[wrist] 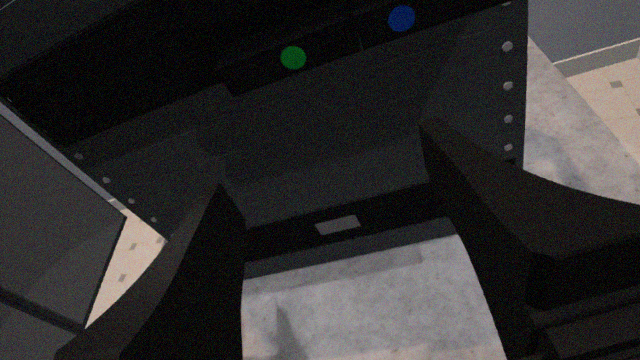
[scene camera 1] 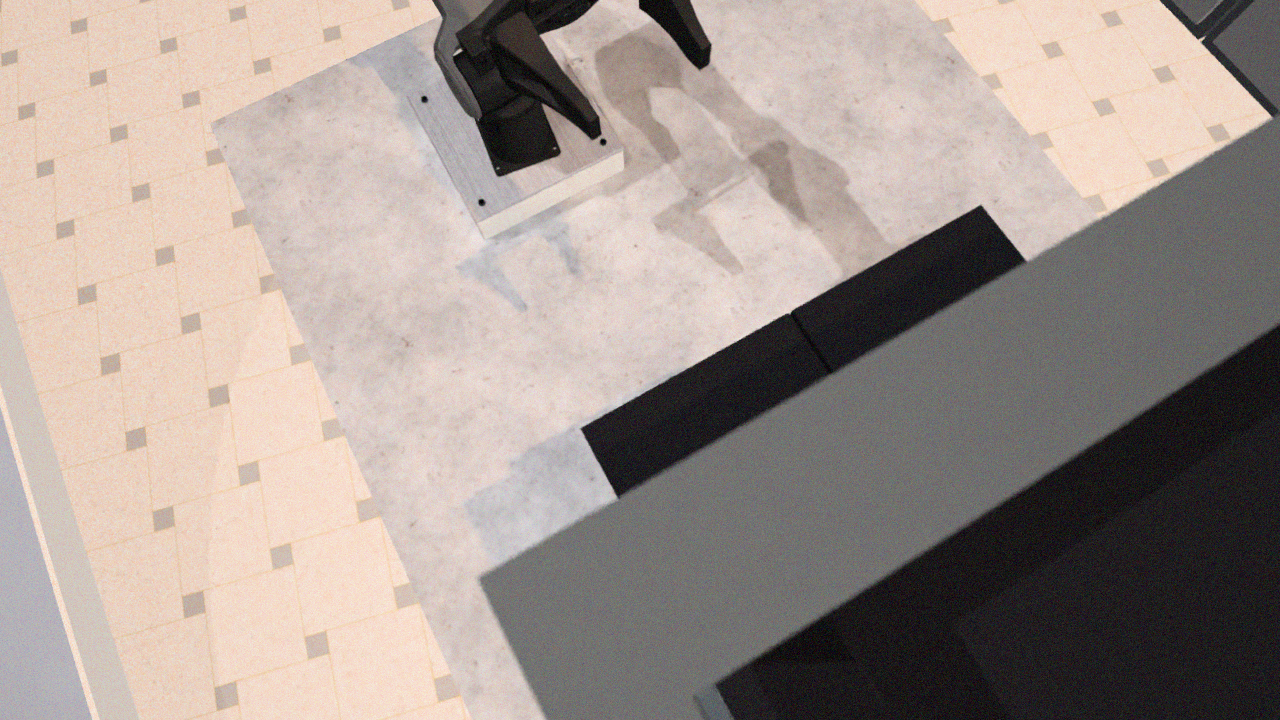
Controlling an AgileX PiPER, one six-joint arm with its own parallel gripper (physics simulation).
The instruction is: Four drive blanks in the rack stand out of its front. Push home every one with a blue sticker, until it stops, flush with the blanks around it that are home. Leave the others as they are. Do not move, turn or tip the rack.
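Observation:
The rack (scene camera 1: 850,411) (wrist: 325,120) shows its grey top in the scene view and its dark front in the wrist view. Two black blanks, one (scene camera 1: 707,402) on the left and one (scene camera 1: 904,286) on the right, stand out side by side from its front; their stickers do not show there. In the wrist view, a green sticker (wrist: 293,57) and a blue sticker (wrist: 401,18) sit on neighbouring dark fronts near the top. How far these stand out is hard to tell. My gripper (scene camera 1: 648,98) (wrist: 323,174) is open and empty, in front of the rack, apart from it in the scene view.
A low panel with a grey label (wrist: 337,225) crosses the rack's foot. Round screws (wrist: 508,85) line its side. The arm's base plate (scene camera 1: 572,165) stands on the grey mat (scene camera 1: 384,358). A dark grey cabinet-like block (wrist: 50,215) is at the left in the wrist view.

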